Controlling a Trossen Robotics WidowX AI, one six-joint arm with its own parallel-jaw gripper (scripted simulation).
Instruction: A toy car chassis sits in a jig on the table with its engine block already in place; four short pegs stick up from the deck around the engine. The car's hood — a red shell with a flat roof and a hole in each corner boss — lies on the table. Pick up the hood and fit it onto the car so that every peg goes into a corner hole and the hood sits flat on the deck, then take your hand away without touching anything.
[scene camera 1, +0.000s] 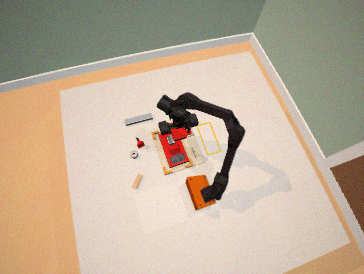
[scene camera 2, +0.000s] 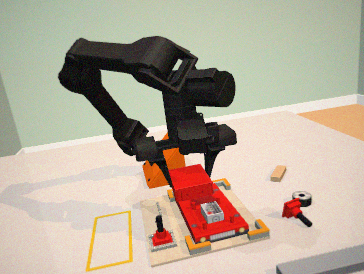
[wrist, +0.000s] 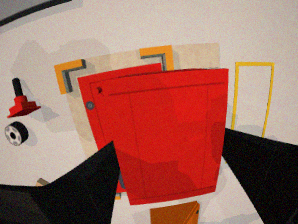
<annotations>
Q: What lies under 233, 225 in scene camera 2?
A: A car.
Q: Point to my gripper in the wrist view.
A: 168, 139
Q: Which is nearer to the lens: the car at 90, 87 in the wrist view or the red hood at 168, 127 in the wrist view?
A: The red hood.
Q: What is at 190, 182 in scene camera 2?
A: A red hood.
</annotations>
